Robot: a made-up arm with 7 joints. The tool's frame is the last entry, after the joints. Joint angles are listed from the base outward.
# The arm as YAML. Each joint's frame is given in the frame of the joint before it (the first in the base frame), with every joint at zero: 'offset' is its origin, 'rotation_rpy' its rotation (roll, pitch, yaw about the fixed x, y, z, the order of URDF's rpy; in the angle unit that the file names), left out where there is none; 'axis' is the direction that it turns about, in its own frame. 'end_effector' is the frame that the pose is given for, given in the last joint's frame.
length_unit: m
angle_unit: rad
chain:
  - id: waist
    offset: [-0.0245, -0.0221, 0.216]
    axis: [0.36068, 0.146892, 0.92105]
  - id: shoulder
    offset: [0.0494, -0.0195, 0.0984]
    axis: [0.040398, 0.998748, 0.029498]
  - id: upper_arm
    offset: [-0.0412, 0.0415, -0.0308]
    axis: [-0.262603, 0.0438, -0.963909]
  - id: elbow
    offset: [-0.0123, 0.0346, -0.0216]
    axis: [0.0, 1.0, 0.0]
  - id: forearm
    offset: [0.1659, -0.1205, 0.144]
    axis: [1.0, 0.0, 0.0]
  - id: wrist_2
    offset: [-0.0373, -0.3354, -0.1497]
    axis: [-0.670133, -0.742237, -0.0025]
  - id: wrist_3
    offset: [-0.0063, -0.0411, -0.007]
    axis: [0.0, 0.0, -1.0]
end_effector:
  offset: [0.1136, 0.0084, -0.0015]
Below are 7 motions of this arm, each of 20 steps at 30 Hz.
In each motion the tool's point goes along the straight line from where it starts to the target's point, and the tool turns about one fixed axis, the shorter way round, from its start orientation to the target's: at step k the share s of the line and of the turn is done. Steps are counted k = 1, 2, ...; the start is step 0. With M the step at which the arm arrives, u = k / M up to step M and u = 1 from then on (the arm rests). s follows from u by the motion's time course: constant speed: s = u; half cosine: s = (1 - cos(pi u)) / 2; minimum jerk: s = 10 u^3 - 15 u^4 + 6 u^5.
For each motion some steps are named. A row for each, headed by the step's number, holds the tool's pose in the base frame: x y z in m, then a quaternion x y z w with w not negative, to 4 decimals.
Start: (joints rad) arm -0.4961 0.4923 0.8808 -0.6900 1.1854 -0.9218 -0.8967
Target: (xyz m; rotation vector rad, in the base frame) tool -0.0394 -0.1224 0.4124 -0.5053 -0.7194 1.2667
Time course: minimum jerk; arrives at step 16
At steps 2, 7, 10, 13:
2: -0.0193 -0.2235 0.2729 0.3841 -0.3031 0.1989 0.8491
7: -0.0268 -0.1857 0.3251 0.1622 -0.3330 0.3643 0.8545
10: -0.0338 -0.1507 0.3734 -0.0550 -0.3377 0.4925 0.8002
13: -0.0384 -0.1274 0.4055 -0.1981 -0.3284 0.5600 0.7344

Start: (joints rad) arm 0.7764 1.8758 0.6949 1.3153 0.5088 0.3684 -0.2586
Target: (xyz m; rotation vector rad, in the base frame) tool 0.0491 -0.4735 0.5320 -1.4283 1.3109 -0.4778
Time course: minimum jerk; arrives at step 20
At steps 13, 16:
13: 0.0723 -0.4463 0.5468 -0.5725 0.6418 -0.1867 0.4747
16: 0.0548 -0.4668 0.5356 -0.5950 0.5748 -0.1978 0.5258

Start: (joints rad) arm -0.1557 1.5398 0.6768 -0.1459 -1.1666 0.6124 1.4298
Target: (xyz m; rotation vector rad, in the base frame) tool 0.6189 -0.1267 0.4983 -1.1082 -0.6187 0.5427
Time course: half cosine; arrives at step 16
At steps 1, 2, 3, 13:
1: 0.5383 -0.3034 0.5247 -0.7725 -0.0568 0.0246 0.6320
2: 0.5407 -0.2984 0.5239 -0.7668 -0.0637 0.0313 0.6379
3: 0.5444 -0.2901 0.5227 -0.7574 -0.0750 0.0423 0.6472
13: 0.6120 -0.1417 0.5005 -0.5380 -0.2675 0.2324 0.7648

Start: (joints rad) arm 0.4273 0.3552 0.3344 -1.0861 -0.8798 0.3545 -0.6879
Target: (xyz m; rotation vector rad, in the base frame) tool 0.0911 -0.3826 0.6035 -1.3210 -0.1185 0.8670
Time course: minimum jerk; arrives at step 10
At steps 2, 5, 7, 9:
2: 0.0003 -0.3933 0.6446 -0.6124 -0.2209 0.2068 0.7303
5: 0.0429 -0.3883 0.6253 -0.6083 -0.1433 0.2949 0.7228
7: 0.0754 -0.3845 0.6106 -0.5995 -0.0828 0.3594 0.7103
9: 0.0903 -0.3827 0.6039 -0.5939 -0.0548 0.3880 0.7027

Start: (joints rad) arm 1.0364 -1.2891 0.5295 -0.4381 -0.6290 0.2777 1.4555
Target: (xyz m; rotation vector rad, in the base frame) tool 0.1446 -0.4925 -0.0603 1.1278 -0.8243 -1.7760
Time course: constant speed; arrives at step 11
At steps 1, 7, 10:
1: 0.0124 -0.5387 -0.0274 0.4294 -0.3407 -0.7420 0.3859
7: 0.0917 -0.5110 -0.0471 0.4428 -0.3343 -0.7236 0.4106
10: 0.1314 -0.4971 -0.0570 0.4492 -0.3310 -0.7140 0.4228

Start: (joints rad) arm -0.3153 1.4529 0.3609 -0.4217 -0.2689 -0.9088 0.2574
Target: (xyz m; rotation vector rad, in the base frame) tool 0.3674 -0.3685 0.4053 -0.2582 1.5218 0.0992
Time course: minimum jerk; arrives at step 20
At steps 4, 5, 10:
4: -0.0385 -0.5079 0.4036 -0.0094 0.6934 -0.3994 0.5997
5: -0.0189 -0.5012 0.4036 -0.0148 0.6968 -0.3792 0.6087
10: 0.1520 -0.4425 0.4044 -0.0615 0.7105 -0.1962 0.6730

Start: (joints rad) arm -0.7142 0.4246 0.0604 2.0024 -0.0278 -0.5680 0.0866
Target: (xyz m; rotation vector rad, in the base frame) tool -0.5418 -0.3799 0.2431 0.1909 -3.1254 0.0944
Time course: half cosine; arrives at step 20
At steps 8, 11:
8: -0.5013 -0.2662 0.2438 0.2056 0.9467 -0.2354 0.0776
11: -0.5157 -0.3066 0.2436 0.1120 0.9788 -0.1644 0.0490

